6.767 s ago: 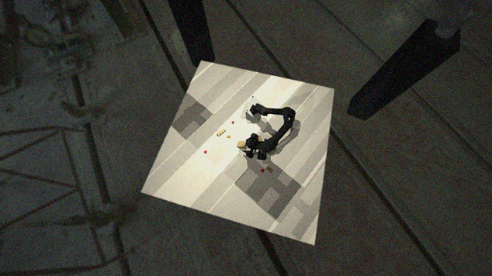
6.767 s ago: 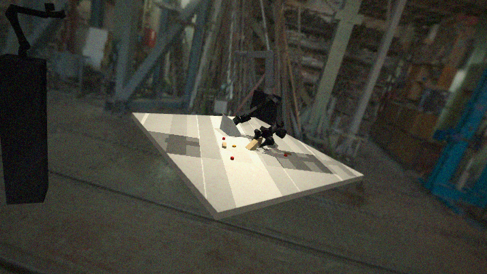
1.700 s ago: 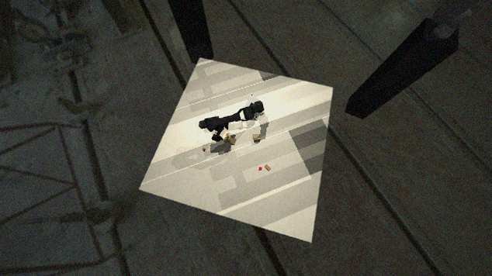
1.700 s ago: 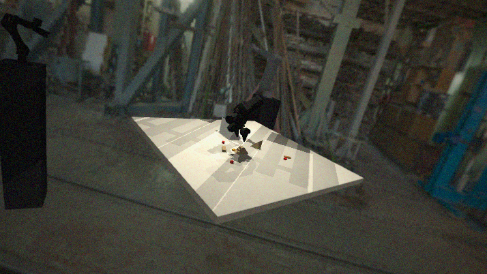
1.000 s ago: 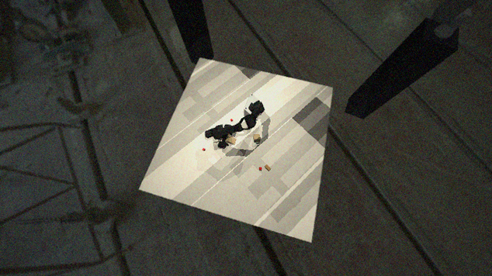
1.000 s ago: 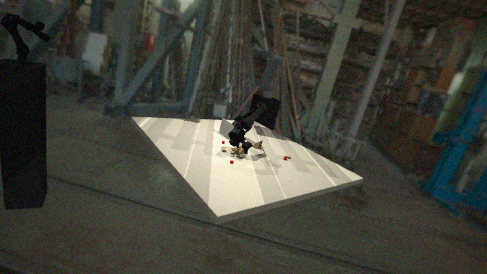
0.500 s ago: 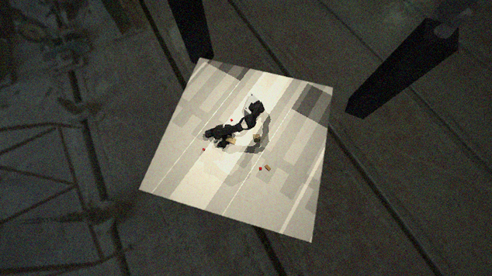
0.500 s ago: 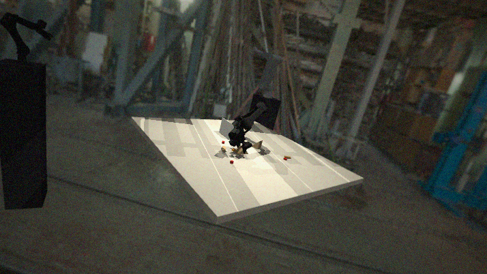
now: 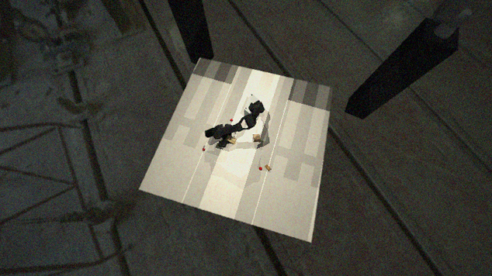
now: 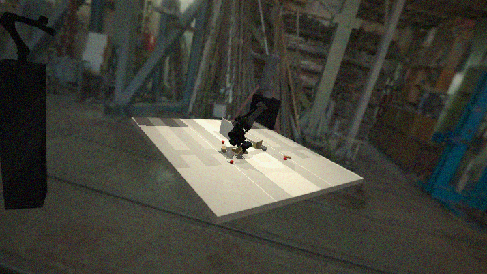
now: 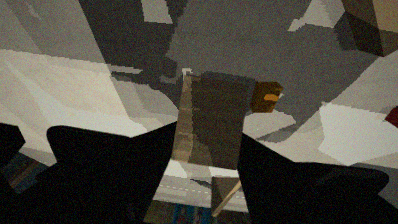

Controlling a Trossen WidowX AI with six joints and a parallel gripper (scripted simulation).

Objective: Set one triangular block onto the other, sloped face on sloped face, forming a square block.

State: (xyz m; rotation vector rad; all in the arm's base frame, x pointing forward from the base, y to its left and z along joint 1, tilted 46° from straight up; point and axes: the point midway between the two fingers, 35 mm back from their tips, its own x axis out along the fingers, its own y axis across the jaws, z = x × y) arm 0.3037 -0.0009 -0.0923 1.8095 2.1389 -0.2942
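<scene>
Right now the small yellow block is 40 mm behind my gripper tip, 40 mm to the right of it and 10 mm below it. Also, from my gripper tip: brown wooden triangular block (10 mm above); then tan block (40 mm behind, 120 mm to the right, 10 mm below).
</scene>
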